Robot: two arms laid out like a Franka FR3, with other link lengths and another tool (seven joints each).
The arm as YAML. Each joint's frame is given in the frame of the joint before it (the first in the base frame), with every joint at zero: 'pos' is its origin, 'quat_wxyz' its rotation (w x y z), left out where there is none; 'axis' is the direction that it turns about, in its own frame. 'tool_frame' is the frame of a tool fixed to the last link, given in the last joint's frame.
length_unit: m
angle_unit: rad
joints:
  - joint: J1
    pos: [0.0, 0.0, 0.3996]
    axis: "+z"
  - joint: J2
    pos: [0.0, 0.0, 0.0]
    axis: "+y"
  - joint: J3
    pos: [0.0, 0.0, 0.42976]
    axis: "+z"
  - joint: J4
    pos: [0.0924, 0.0, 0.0]
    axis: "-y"
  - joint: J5
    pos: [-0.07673, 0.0, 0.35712]
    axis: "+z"
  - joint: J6
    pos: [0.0, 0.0, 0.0]
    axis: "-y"
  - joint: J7
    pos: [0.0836, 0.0, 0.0]
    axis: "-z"
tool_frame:
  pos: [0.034, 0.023, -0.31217]
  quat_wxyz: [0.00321, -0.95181, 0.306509, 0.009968]
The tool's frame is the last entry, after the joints.
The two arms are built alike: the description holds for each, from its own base.
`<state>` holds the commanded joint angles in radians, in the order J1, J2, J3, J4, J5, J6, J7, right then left.
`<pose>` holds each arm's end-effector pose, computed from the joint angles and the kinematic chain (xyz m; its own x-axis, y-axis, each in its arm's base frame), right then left.
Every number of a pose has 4 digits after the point.
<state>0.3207 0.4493 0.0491 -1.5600 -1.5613 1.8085 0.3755 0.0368 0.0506 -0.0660 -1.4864 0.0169 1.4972 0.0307</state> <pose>0.8429 0.0247 0.5662 0.7514 0.3809 0.5388 -0.3986 -0.3887 0.8307 0.5747 0.0113 0.5966 0.7745 -0.6297 -0.0607 -0.6301 -0.7764 0.0134</pose>
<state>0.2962 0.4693 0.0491 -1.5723 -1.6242 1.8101 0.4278 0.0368 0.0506 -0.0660 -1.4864 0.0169 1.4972 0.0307</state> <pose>0.8530 0.0074 0.5605 0.7338 0.3989 0.5499 -0.4261 -0.3601 0.8299 0.5747 0.0113 0.5966 0.7745 -0.6297 -0.0607 -0.6301 -0.7764 0.0134</pose>
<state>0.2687 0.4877 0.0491 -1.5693 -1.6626 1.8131 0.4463 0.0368 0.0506 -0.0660 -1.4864 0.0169 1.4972 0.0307</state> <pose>0.8616 -0.0124 0.5565 0.7310 0.4065 0.5481 -0.4385 -0.3355 0.8337 0.5747 0.0113 0.5966 0.7745 -0.6297 -0.0607 -0.6301 -0.7764 0.0134</pose>
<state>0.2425 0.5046 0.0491 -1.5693 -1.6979 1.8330 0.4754 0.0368 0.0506 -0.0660 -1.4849 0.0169 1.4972 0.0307</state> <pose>0.8715 -0.0270 0.5489 0.7210 0.4166 0.5537 -0.4473 -0.3304 0.8311 0.5750 0.0113 0.5973 0.7746 -0.6297 -0.0595 -0.6301 -0.7764 0.0125</pose>
